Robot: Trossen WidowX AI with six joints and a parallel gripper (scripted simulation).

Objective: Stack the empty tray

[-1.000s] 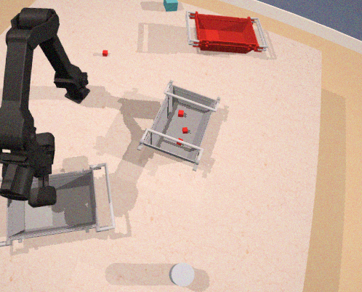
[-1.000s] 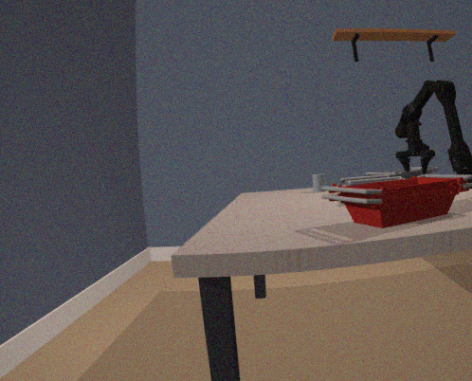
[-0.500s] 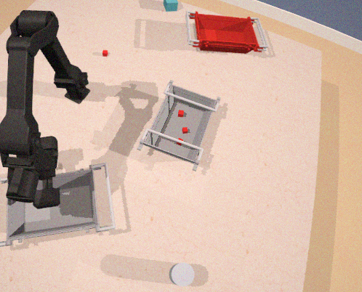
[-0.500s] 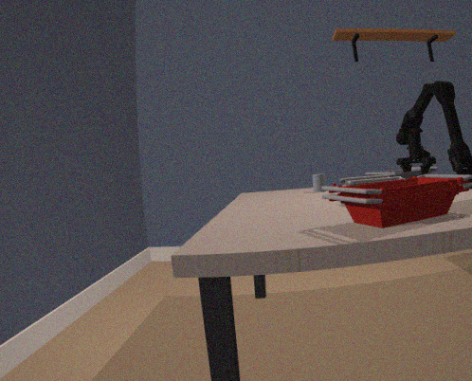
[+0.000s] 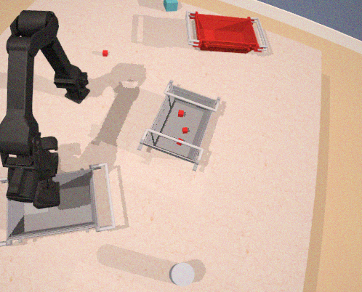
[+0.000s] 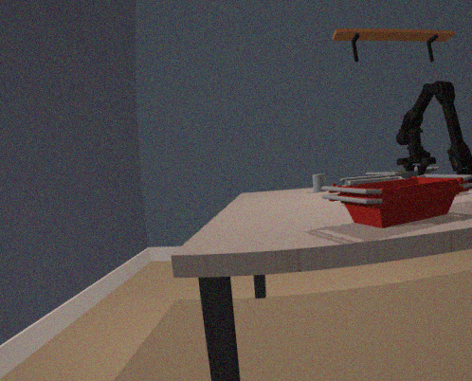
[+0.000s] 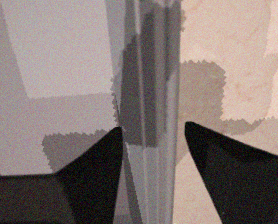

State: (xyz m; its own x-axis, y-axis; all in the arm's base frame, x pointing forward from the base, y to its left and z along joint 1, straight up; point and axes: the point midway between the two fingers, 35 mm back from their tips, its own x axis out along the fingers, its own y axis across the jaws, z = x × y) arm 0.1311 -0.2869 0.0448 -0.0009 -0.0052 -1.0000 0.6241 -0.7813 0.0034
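Right now the grey tray is 6 cm to the right of my gripper tip, 5 cm ahead of it and 3 cm above it. The rest, counted from my gripper tip: teal cube (88 cm to the left, 8 cm behind, 1 cm above).
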